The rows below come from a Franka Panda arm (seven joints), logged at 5 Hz.
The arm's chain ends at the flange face. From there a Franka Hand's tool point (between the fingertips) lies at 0.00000 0.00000 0.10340 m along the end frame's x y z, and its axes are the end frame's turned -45 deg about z.
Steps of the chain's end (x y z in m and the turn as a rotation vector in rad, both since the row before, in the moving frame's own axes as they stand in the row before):
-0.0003 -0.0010 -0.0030 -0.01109 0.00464 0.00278
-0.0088 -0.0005 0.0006 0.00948 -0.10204 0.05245
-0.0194 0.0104 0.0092 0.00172 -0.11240 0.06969
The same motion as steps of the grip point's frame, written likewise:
0.0000 0.0002 -0.0030 -0.01112 -0.00456 0.00278
-0.0124 -0.0149 0.0001 0.07886 -0.06545 0.05245
-0.0289 -0.0150 0.0085 0.08070 -0.07826 0.06969

